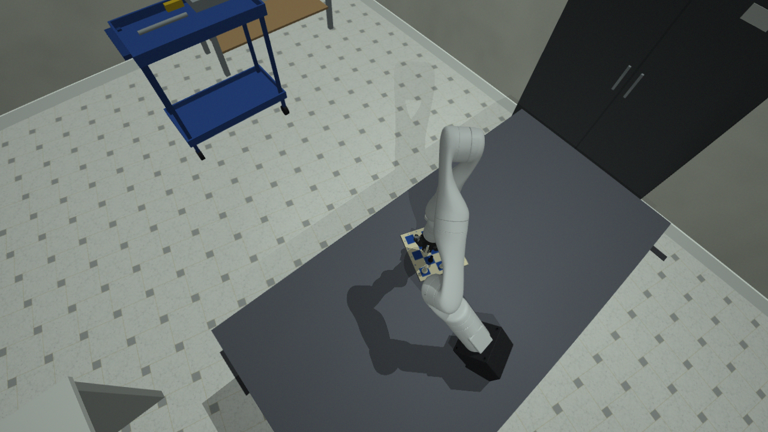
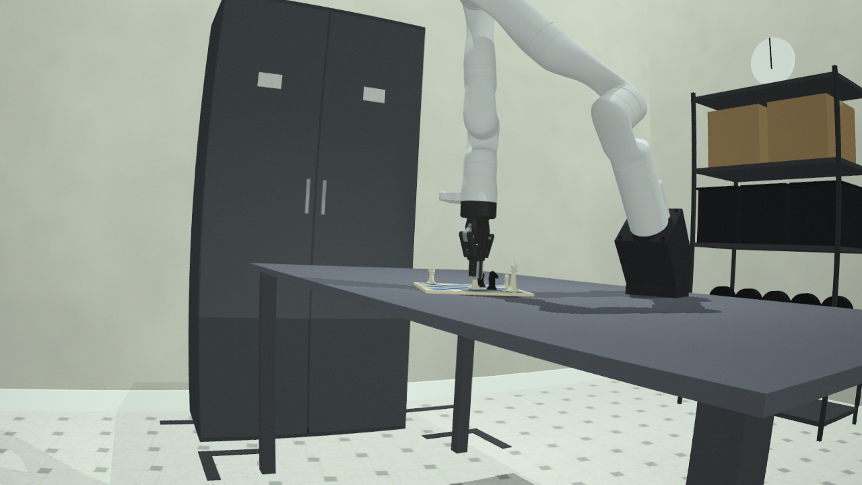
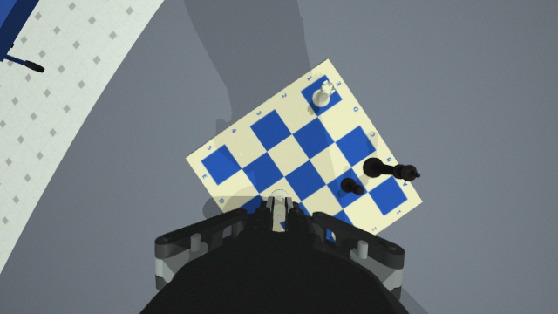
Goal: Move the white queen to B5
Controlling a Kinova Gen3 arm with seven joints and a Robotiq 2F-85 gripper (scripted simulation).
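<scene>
Now: the chessboard 4 cm to the right of my hand, 4 cm below it and 1 cm behind it. Round my hand: black king (11 cm to the right, 6 cm behind, 1 cm below); then black pawn (7 cm to the right, 5 cm behind, 3 cm below); then small white piece (9 cm behind, 3 cm below, 2 cm to the right).
</scene>
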